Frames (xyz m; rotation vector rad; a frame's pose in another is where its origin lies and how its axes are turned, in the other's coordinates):
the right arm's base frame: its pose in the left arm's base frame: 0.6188 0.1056 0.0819 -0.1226 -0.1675 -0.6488
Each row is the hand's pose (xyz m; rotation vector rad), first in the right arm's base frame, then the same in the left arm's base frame.
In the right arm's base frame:
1: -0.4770 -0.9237 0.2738 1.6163 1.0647 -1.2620
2: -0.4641 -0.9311 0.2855 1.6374 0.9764 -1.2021
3: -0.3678 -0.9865 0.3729 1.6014 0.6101 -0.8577
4: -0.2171 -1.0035 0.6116 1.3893 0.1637 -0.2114
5: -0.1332 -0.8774 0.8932 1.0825 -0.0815 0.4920
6: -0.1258 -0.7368 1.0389 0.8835 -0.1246 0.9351
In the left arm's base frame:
1: -0.3502 -0.2977 0.3143 2.0073 0.3475 -1.5230
2: -0.3460 -0.3092 0.3287 1.9856 0.2514 -1.4703
3: -0.3145 -0.3953 0.4363 1.7572 -0.1003 -1.1854
4: -0.2345 -0.4581 0.7002 1.2941 -0.4413 -0.6286
5: -0.1247 -0.3613 0.9845 0.8322 -0.5258 -0.0016
6: -0.0501 -0.2304 1.1200 0.5890 -0.4640 0.3998

